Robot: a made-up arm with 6 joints.
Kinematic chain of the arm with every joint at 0, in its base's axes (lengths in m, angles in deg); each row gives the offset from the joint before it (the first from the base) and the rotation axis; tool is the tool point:
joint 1: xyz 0 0 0.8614 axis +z
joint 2: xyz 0.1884 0 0 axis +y
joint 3: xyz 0 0 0.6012 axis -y
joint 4: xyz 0 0 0.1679 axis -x
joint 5: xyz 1.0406 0 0 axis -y
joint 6: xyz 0.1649 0 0 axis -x
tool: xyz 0 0 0
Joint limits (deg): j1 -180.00..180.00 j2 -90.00..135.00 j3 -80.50..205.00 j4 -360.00..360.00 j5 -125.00..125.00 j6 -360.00..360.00
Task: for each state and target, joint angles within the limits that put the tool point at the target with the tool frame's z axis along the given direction. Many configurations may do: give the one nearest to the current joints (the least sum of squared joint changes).
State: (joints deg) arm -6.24 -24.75 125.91 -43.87 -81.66 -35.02
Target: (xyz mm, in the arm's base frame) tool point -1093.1 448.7 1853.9 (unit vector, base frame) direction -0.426 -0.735 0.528
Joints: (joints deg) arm -17.89 -36.28 113.84 -41.05 -57.43 -60.21
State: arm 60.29 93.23 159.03 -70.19 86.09 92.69
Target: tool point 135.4 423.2 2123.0 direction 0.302 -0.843 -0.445
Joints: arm 92.74 68.75 169.18 -100.90 73.80 72.89
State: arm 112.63 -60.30 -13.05 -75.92 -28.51 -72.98
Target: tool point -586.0 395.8 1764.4 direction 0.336 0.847 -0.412
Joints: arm 145.30 -61.64 -38.83 -58.23 -3.36 -59.11
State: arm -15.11 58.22 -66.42 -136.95 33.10 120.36
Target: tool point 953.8 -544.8 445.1 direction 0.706 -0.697 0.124
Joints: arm -25.93 24.21 -35.76 -137.12 40.49 124.00
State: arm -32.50 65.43 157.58 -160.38 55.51 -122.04
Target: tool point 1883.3 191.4 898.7 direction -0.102 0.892 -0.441
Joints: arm 7.38 106.15 113.92 -156.08 51.29 -86.60
